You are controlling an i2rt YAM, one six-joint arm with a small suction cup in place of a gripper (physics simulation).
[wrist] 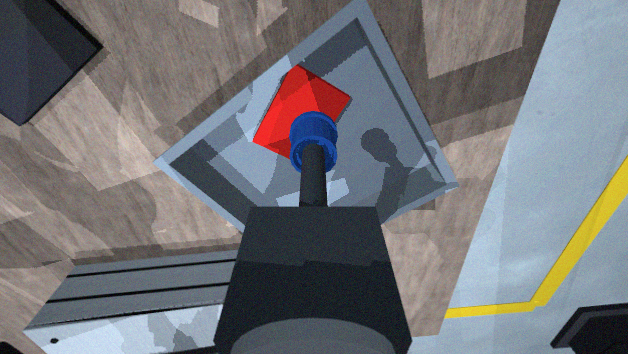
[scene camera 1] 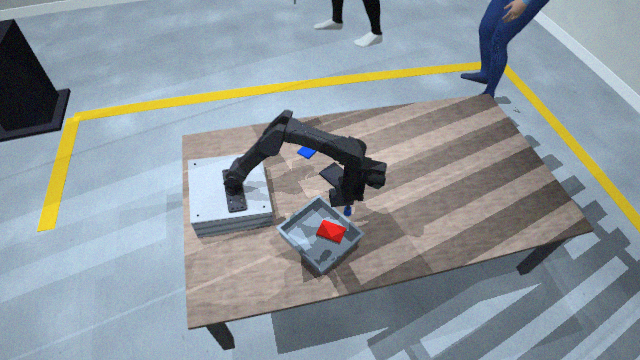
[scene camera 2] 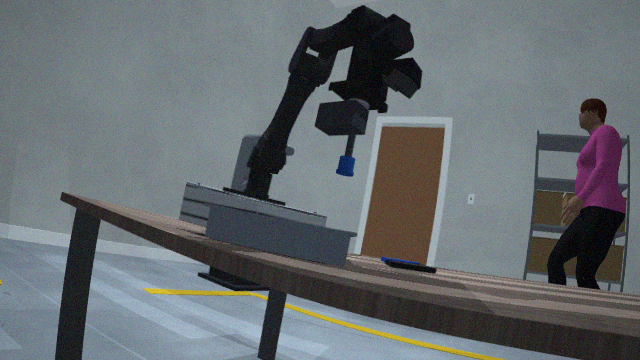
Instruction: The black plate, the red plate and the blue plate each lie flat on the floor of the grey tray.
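Where they show: end effector, tool point: (wrist: 313, 133) (scene camera 1: 347, 212) (scene camera 2: 344, 173); arm's base, origin of the base link: (scene camera 1: 234, 190) (scene camera 2: 255, 198).
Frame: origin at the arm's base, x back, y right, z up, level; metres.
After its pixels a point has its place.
The grey tray (scene camera 1: 289, 240) {x -0.161, y 0.237, z -0.054 m} (scene camera 2: 280, 235) {x -0.343, y 0.325, z -0.076 m} (wrist: 410, 100) {x -0.351, y 0.324, z -0.053 m} stands on the table. The red plate (scene camera 1: 331, 231) {x -0.329, y 0.221, z -0.090 m} (wrist: 300, 102) {x -0.350, y 0.222, z -0.090 m} lies flat on its floor; the tray wall hides it in scene camera 2. The black plate (scene camera 1: 331, 175) {x -0.412, y -0.045, z -0.093 m} (scene camera 2: 411, 267) {x -0.459, y 0.028, z -0.097 m} (wrist: 40, 60) {x -0.422, y -0.010, z -0.092 m} lies flat on the table behind the tray, partly hidden by the arm in scene camera 1. The smaller blue plate (scene camera 1: 306, 152) {x -0.342, y -0.201, z -0.092 m} (scene camera 2: 399, 260) {x -0.367, y -0.188, z -0.093 m} lies flat on the table farther back. My gripper, a blue suction cup (scene camera 1: 347, 211) (scene camera 2: 345, 166) (wrist: 313, 140), is open, holds no plate and hangs well above the tray, apart from the red plate.
The arm's base stands on a pale stacked block (scene camera 1: 210, 195) {x 0.091, y 0.008, z 0.006 m} (scene camera 2: 250, 202) {x -0.095, y 0.123, z -0.021 m} (wrist: 140, 290) {x -0.129, y -0.040, z -0.045 m} at the table's left end, close to the tray. Two people stand on the floor behind the table. A shelf rack (scene camera 2: 534, 200) stands by the far wall.
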